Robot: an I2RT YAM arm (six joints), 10 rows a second.
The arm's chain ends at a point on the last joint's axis. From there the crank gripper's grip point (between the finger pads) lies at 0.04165 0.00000 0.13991 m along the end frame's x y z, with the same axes.
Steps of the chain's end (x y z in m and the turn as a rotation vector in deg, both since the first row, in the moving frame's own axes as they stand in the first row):
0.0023, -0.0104, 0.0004, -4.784, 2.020, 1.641
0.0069, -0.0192, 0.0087, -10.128, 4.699, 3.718
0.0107, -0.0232, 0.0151, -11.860, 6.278, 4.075
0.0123, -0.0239, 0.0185, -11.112, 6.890, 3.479
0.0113, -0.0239, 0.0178, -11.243, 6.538, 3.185
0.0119, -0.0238, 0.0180, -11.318, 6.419, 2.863
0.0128, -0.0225, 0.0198, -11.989, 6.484, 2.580
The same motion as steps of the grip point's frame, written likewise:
0.0070, 0.0025, -0.0017, -4.784, 2.020, 1.641
0.0173, 0.0081, 0.0024, -10.128, 4.699, 3.718
0.0245, 0.0085, 0.0065, -11.860, 6.278, 4.075
0.0278, 0.0055, 0.0097, -11.112, 6.890, 3.479
0.0260, 0.0056, 0.0093, -11.243, 6.538, 3.185
0.0264, 0.0056, 0.0096, -11.318, 6.419, 2.863
0.0275, 0.0082, 0.0110, -11.989, 6.484, 2.580

